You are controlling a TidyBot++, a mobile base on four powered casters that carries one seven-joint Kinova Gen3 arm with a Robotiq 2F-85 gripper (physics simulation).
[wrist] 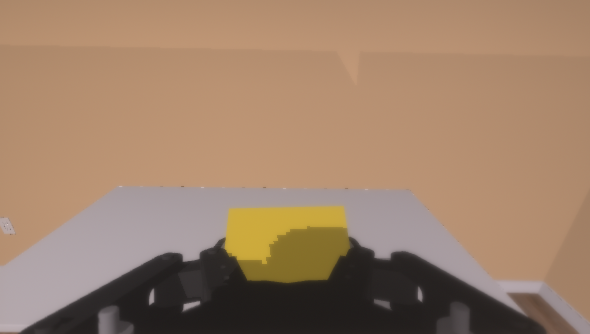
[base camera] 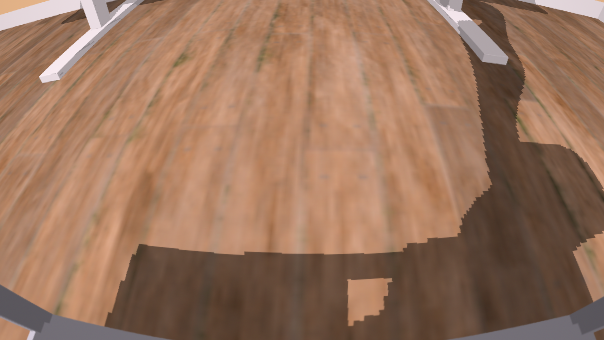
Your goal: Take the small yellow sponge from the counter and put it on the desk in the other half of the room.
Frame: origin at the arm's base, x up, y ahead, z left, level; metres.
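Where they show: gripper, fingertip midpoint: (wrist: pixel 287 244).
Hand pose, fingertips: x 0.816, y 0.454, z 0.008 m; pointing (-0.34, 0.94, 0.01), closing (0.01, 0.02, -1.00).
Note:
After its pixels a point has its place.
The yellow sponge (wrist: pixel 287 240) {x 0.842, y 0.424, z 0.008 m} is between the two black fingers in the wrist view, partly in shadow. My gripper (wrist: pixel 287 244) {x 0.816, y 0.454, z 0.008 m} is shut on it, and the fingers press on its left and right sides. Behind and below the sponge is the pale grey top of the desk (wrist: pixel 165 220) {x 0.324, y 1.208, z 0.518 m}, with its far edge near the wall. How high the sponge is above the desk top I cannot tell. In the base camera view two white desk feet (base camera: pixel 75 55) (base camera: pixel 482 42) stand on the floor, at the upper left and upper right. The counter does not show.
A tan wall (wrist: pixel 280 115) {x 0.693, y 1.566, z 0.064 m} rises behind the desk, with an outlet (wrist: pixel 7 226) {x 0.002, y 1.600, z 1.688 m} at the left. A white baseboard (wrist: pixel 520 286) {x -0.343, y 1.515, z -1.445 m} runs at the lower right of the wrist view. Wooden floor (base camera: pixel 300 140) {x -0.396, y 0.483, z 0.014 m} lies between the desk feet and my base, with dark shadows across it.

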